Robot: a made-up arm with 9 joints. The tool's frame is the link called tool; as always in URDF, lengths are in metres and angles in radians. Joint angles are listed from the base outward. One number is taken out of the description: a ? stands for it. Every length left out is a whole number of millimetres.
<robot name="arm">
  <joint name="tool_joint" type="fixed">
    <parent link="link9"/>
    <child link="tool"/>
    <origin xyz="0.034 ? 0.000" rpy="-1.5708 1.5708 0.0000"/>
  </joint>
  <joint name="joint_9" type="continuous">
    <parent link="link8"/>
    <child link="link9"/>
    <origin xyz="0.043 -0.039 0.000" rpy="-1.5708 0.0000 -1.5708"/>
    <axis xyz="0 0 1"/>
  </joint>
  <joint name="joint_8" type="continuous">
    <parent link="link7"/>
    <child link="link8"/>
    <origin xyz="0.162 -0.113 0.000" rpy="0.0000 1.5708 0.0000"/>
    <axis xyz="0 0 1"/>
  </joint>
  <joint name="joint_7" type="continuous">
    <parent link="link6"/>
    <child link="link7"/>
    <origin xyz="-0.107 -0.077 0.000" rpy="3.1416 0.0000 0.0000"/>
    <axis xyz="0 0 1"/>
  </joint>
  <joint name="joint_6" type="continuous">
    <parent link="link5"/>
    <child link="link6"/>
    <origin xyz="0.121 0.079 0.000" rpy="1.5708 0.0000 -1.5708"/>
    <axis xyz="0 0 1"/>
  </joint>
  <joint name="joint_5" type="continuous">
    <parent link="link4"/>
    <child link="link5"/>
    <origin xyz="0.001 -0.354 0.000" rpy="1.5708 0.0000 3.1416"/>
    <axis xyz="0 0 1"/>
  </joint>
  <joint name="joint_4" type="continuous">
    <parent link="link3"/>
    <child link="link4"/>
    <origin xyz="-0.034 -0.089 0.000" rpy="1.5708 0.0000 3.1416"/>
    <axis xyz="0 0 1"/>
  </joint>
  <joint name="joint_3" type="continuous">
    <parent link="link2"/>
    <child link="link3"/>
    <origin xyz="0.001 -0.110 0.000" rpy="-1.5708 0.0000 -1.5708"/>
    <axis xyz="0 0 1"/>
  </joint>
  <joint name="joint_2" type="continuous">
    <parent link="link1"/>
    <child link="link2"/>
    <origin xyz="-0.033 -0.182 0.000" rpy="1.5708 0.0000 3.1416"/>
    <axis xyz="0 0 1"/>
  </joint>
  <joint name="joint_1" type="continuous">
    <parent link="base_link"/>
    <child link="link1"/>
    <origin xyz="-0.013 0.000 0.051" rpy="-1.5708 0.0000 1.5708"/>
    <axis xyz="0 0 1"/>
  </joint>
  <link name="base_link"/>
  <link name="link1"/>
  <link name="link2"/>
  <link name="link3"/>
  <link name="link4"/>
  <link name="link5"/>
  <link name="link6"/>
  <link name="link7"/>
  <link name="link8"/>
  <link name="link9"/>
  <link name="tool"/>
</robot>
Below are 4 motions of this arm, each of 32 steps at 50 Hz.
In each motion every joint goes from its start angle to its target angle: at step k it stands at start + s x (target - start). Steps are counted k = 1, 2, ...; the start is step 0. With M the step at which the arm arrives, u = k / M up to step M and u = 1 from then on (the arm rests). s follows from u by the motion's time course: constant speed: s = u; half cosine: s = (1 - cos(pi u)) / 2; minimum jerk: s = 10 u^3 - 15 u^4 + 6 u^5.
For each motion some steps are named. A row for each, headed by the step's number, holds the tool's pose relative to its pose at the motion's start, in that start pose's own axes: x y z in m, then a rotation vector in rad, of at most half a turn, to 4 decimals.
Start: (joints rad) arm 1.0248 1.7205 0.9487 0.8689 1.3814 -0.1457 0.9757 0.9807 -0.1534
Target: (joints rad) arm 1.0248 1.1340 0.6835 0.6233 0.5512 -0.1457 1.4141 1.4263 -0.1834
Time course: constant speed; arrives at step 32
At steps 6, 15, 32:
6: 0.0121 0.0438 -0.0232 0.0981 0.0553 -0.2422
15: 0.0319 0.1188 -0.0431 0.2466 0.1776 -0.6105
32: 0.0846 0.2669 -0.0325 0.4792 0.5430 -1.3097

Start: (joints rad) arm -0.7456 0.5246 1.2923 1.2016 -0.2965 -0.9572 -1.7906 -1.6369 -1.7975
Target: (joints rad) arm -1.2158 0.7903 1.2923 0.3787 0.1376 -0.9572 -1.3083 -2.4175 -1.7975
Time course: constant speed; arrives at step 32
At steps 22, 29, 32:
22: 0.0204 -0.2120 -0.0108 0.2603 -0.0561 0.6663
29: 0.0344 -0.2646 -0.0199 0.2891 -0.1156 0.8139
32: 0.0407 -0.2866 -0.0246 0.2989 -0.1444 0.8638

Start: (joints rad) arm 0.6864 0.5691 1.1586 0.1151 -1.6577 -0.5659 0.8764 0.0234 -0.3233
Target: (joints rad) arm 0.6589 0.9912 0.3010 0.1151 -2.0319 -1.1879 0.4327 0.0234 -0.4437
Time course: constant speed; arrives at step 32
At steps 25, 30, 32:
25: -0.0408 -0.0512 0.0643 0.4901 -0.3916 -0.9237
30: -0.0616 -0.0467 0.0647 0.5998 -0.4655 -1.1059
32: -0.0703 -0.0427 0.0638 0.6437 -0.4940 -1.1790

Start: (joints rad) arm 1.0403 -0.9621 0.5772 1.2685 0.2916 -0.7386 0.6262 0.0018 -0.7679
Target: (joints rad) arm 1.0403 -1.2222 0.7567 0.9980 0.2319 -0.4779 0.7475 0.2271 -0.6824
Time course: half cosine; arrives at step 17
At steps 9, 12, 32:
9: 0.0109 -0.0037 0.0193 -0.1872 -0.0640 -0.0063
12: 0.0191 -0.0037 0.0240 -0.2650 -0.1012 0.0022
32: 0.0267 -0.0029 0.0257 -0.3201 -0.1335 0.0130

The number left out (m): 0.156
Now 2 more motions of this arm.
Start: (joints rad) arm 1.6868 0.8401 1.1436 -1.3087 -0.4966 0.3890 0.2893 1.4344 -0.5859
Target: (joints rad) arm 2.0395 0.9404 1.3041 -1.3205 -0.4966 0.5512 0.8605 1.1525 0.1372
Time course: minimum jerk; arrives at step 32
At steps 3, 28, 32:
3: -0.0001 0.0001 0.0012 -0.0023 0.0058 0.0010
28: -0.0230 -0.0083 0.1566 -0.2596 0.6846 0.4691
32: -0.0237 -0.0088 0.1592 -0.2623 0.6927 0.4815

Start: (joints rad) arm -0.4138 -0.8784 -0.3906 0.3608 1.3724 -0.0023 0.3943 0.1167 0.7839
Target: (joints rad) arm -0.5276 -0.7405 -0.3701 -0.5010 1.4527 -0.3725 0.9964 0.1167 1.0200
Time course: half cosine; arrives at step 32
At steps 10, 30, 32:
10: 0.0198 0.0525 -0.0630 -0.0344 -0.0265 -0.0699
30: 0.1390 0.1074 -0.3078 -0.1581 -0.1544 -0.2717
32: 0.1408 0.1068 -0.3108 -0.1597 -0.1562 -0.2738

